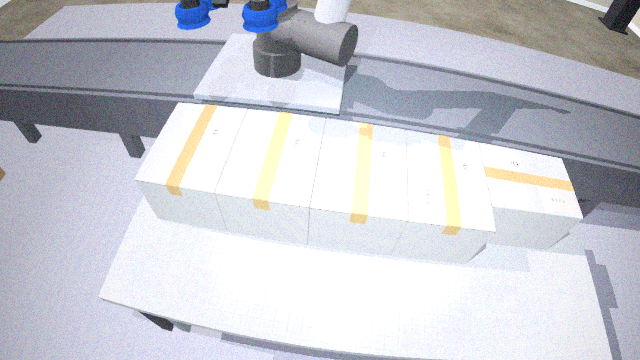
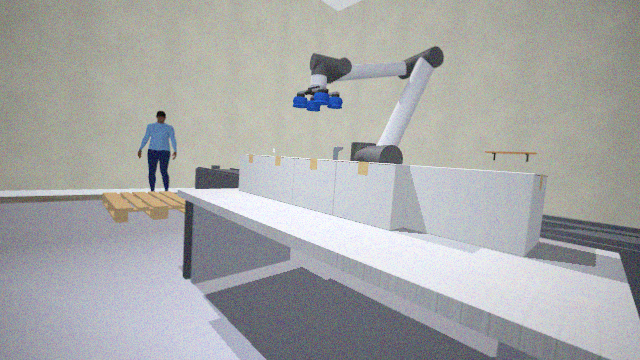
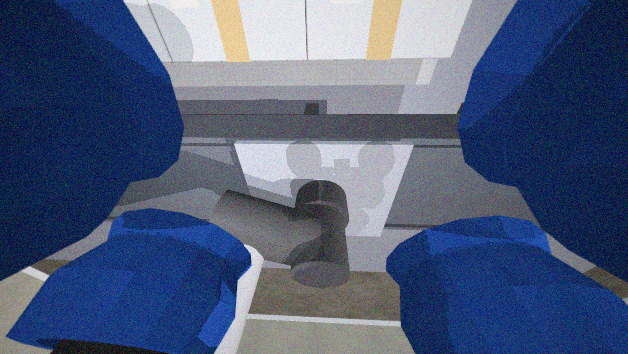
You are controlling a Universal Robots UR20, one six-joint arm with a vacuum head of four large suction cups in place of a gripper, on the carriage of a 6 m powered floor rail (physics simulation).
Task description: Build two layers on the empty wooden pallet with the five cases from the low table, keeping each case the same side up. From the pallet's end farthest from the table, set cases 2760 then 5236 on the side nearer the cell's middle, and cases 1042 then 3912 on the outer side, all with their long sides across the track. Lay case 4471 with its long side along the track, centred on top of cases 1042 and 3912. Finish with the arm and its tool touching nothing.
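Places are measured from the arm's base along level axes (x ahead, y left, z up), in centimetres.
Pixels of known places: hand, its tool point: (image 1: 233, 13) (image 2: 317, 107) (image 3: 316, 199); arm's base, origin of its link: (image 1: 277, 64) (image 3: 321, 199).
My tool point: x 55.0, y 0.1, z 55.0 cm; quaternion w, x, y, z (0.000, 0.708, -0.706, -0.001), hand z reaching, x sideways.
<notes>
Ahead of a thing's pixels: the offset from my tool point to its top centre. Level surfaces: height alone.
My gripper (image 1: 226, 17) (image 2: 318, 102) (image 3: 320, 200) is a head of four blue suction cups. It is open, carries no case and hangs high over the rail carriage, beyond the case row. Five white cases stand on the low table @(dz -59.0 cm) (image 1: 300, 300) (image 2: 280, 217) (image 3: 360, 73). Four cases @(dx +22.5, dy -11.0, dz -35.3 cm) (image 1: 192, 145) @(dx +22.5, dy +17.2, dz -35.3 cm) (image 1: 275, 160) @(dx +22.5, dy +45.4, dz -35.3 cm) (image 1: 335, 170) @(dx +22.5, dy +73.6, dz -35.3 cm) (image 1: 425, 180) form a side-by-side row with parallel tan tape. The fifth case @(dx +17.9, dy +106.4, dz -35.3 cm) (image 1: 530, 195) (image 2: 470, 210) stands at the row's right end, its tape turned crosswise. Their numbers are too blurred to read. The wooden pallet (image 2: 117, 202) shows bare slats, partly hidden by the table.
The rail (image 1: 100, 65) (image 3: 425, 185) runs right behind the cases and bears the pale carriage plate (image 1: 225, 85) (image 3: 270, 160). A person (image 2: 160, 137) in blue stands beyond the pallet. A dark box (image 2: 217, 178) stands behind the table's far end.
</notes>
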